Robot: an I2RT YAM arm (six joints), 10 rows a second.
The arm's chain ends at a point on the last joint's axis. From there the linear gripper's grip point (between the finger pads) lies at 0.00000 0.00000 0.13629 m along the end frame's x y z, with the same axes.
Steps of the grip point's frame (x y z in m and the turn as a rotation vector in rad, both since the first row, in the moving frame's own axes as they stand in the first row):
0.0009 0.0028 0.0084 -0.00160 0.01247 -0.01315
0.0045 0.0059 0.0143 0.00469 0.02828 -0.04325
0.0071 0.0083 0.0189 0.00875 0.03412 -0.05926
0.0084 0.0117 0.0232 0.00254 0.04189 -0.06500
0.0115 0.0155 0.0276 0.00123 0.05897 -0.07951
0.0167 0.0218 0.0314 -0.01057 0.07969 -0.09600
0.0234 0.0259 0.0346 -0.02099 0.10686 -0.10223
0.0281 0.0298 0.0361 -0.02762 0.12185 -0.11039
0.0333 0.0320 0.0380 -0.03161 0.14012 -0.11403
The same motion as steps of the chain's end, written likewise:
-0.0008 0.0026 0.0084 -0.00160 0.01247 -0.01315
0.0007 0.0066 0.0144 0.00469 0.02828 -0.04325
0.0025 0.0096 0.0190 0.00875 0.03412 -0.05926
0.0027 0.0122 0.0233 0.00254 0.04189 -0.06500
0.0035 0.0160 0.0278 0.00123 0.05897 -0.07951
0.0058 0.0209 0.0318 -0.01057 0.07969 -0.09600
0.0087 0.0238 0.0354 -0.02099 0.10686 -0.10223
0.0114 0.0270 0.0372 -0.02762 0.12185 -0.11039
0.0141 0.0288 0.0394 -0.03161 0.14012 -0.11403

